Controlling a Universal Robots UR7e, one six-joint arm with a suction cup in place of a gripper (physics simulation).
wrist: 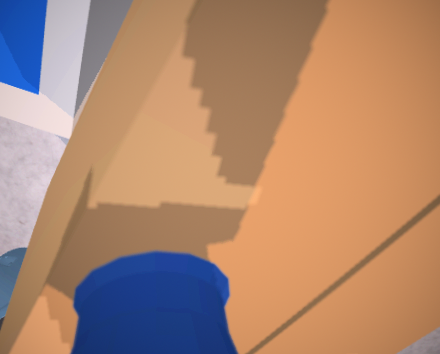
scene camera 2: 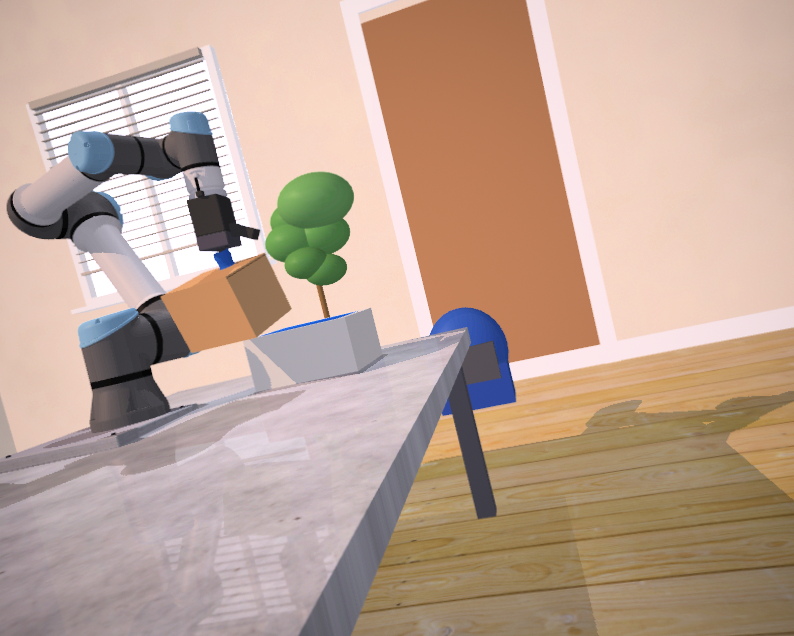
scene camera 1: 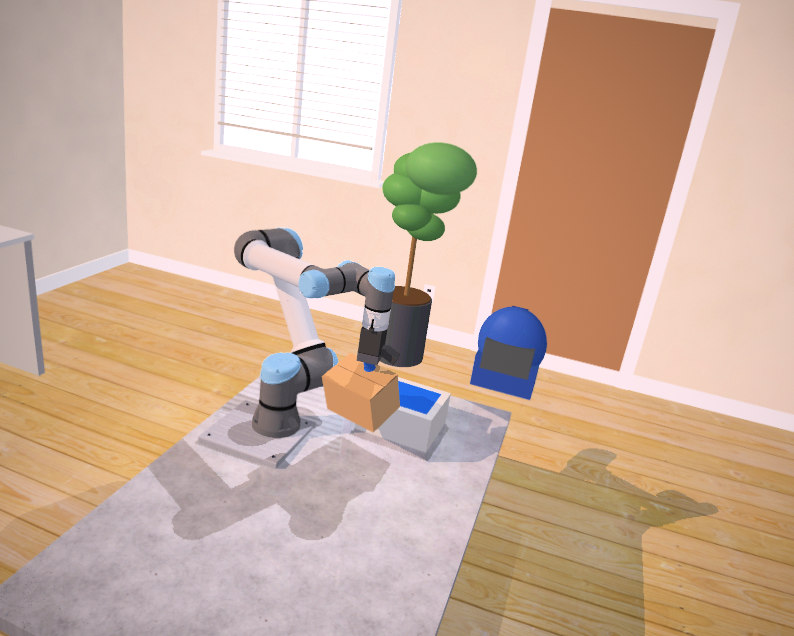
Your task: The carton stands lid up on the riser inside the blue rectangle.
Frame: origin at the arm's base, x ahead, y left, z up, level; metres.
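Seen in the pictures: hand, tool point: (wrist: 175, 278) (scene camera 1: 368, 371); arm's base, link origin: (scene camera 2: 132, 421) (scene camera 1: 276, 424).
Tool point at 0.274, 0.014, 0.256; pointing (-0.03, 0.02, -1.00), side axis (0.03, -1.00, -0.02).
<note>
Pixels of each thing's middle, then the offset from my tool point to it, as dx, dy, dz. Level surfaces: height alone.
- orange-brown carton, body centre: (wrist: 232, 190) (scene camera 2: 228, 303) (scene camera 1: 361, 391) -0.009, -0.015, -0.064
- grey-white riser, body centre: (scene camera 2: 316, 347) (scene camera 1: 403, 410) +0.095, +0.177, -0.211
- blue rectangle, body centre: (scene camera 2: 309, 323) (scene camera 1: 405, 395) +0.095, +0.177, -0.151
- grey table, surface height: dz -0.271
An orange-brown carton (scene camera 1: 361, 400) (scene camera 2: 210, 310) (wrist: 345, 130) hangs tilted in the air from my suction gripper (scene camera 1: 369, 367) (scene camera 2: 226, 263) (wrist: 152, 295). The blue cup is on the carton's upper face, off to one side of the dark seam seen in the wrist view. That face points mostly up. The grey-white riser (scene camera 1: 412, 431) (scene camera 2: 318, 354) (wrist: 64, 60) stands beside the carton, toward the plant side. The blue rectangle (scene camera 1: 422, 398) (wrist: 22, 40) is on its top. In scene view 1 the carton hides part of the riser's near end; whether they touch is unclear.
The riser and the arm's base plate (scene camera 1: 288, 450) (scene camera 2: 122, 437) stand on the grey table (scene camera 1: 265, 583) (scene camera 2: 132, 563). A potted plant (scene camera 1: 407, 331) (scene camera 2: 314, 198) and a blue object with a dark panel (scene camera 1: 513, 331) (scene camera 2: 467, 324) stand beyond the table.
</note>
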